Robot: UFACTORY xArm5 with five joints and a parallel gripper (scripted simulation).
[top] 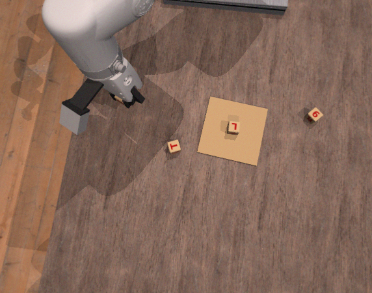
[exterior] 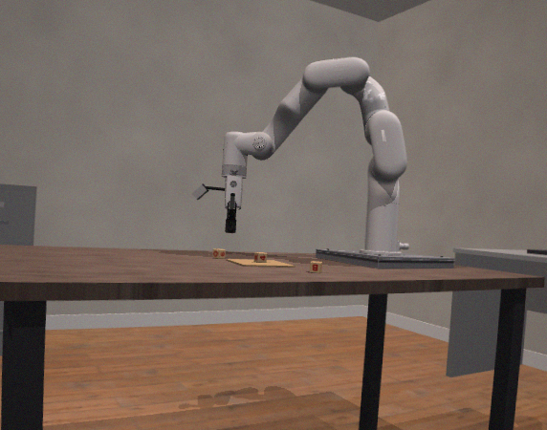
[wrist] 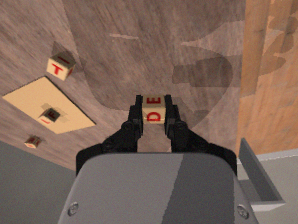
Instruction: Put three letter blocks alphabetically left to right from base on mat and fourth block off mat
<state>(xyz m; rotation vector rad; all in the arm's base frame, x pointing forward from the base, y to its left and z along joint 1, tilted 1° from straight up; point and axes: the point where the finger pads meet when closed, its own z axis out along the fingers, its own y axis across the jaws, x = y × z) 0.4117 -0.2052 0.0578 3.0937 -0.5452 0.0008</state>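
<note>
The tan mat is 25 cm to the left of my hand, 9 cm below it and 1 cm ahead of it.
</note>
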